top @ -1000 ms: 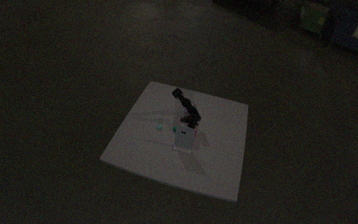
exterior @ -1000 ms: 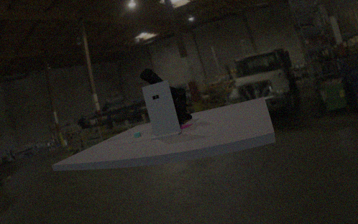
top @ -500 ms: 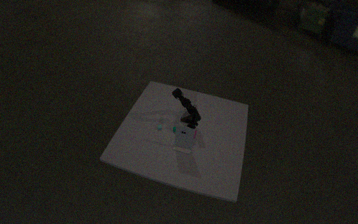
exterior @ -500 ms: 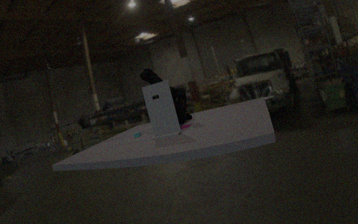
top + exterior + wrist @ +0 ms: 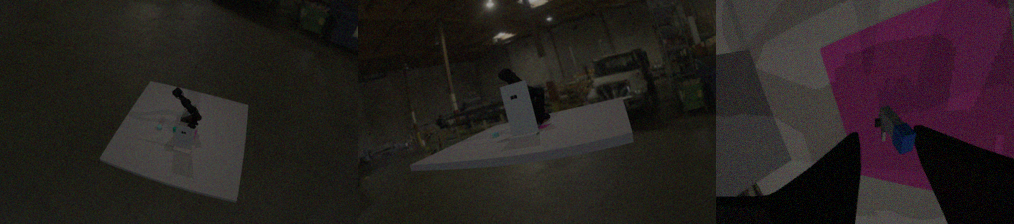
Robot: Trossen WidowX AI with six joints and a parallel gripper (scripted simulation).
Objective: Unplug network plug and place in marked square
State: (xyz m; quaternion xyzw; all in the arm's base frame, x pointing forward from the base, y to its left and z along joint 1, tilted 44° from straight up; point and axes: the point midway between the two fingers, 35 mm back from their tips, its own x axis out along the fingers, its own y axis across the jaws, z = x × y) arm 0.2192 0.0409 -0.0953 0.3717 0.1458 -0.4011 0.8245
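My gripper tip is 1 cm above the plug. From my gripper tip the other things lie so: upright panel 21 cm ahead, 12 cm above; marked square 2 cm below; teal object 31 cm to the right, 7 cm ahead, 1 cm below.
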